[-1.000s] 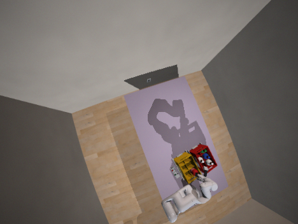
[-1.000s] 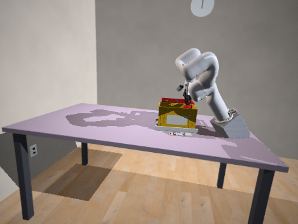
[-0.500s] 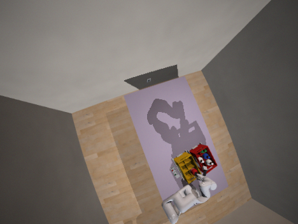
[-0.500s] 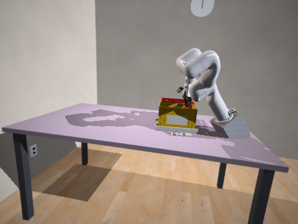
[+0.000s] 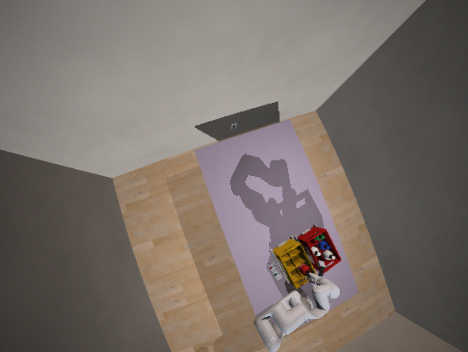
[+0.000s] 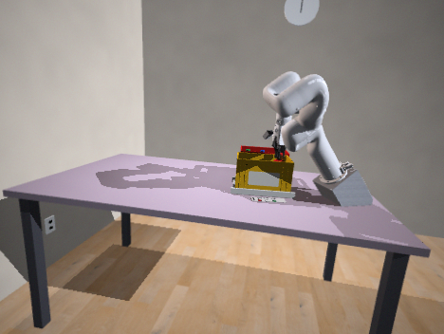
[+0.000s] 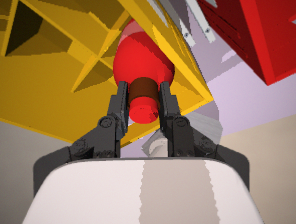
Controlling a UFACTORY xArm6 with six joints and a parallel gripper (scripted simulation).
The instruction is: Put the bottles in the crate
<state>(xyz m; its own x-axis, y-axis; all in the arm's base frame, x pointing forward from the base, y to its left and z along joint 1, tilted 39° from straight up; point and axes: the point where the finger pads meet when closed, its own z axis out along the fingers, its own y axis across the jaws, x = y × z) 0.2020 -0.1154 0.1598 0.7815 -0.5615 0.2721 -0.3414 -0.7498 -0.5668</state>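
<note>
Right now my hand is 10 cm above the yellow crate, 7 cm to the right of it and 6 cm short of it. Round my hand: red crate 14 cm to the right, 13 cm ahead, 10 cm below; blue-label bottle 19 cm to the right, 15 cm ahead, 10 cm below; white bottle 22 cm to the right, 10 cm below, 6 cm ahead.
</note>
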